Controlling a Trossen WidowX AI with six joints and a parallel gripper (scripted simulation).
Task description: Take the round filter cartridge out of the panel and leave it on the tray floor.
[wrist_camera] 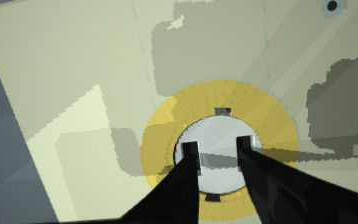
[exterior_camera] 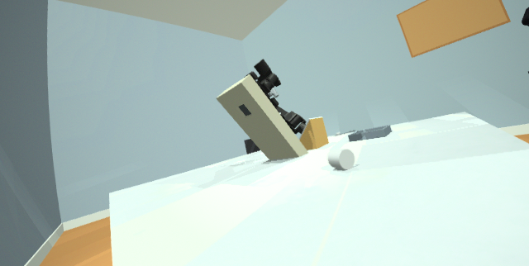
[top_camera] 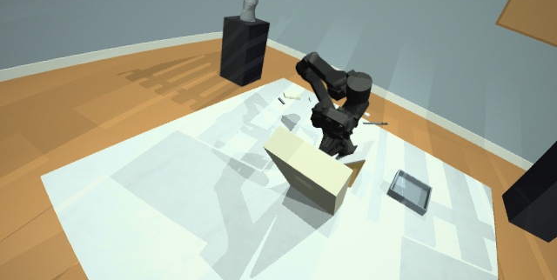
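My gripper tip is now 10 mm short of the round filter cartridge and 10 mm above it. Round my gripper tip: beige service panel 30 mm behind, 80 mm below; then grey tray 400 mm behind, 320 mm to the left, 250 mm below.
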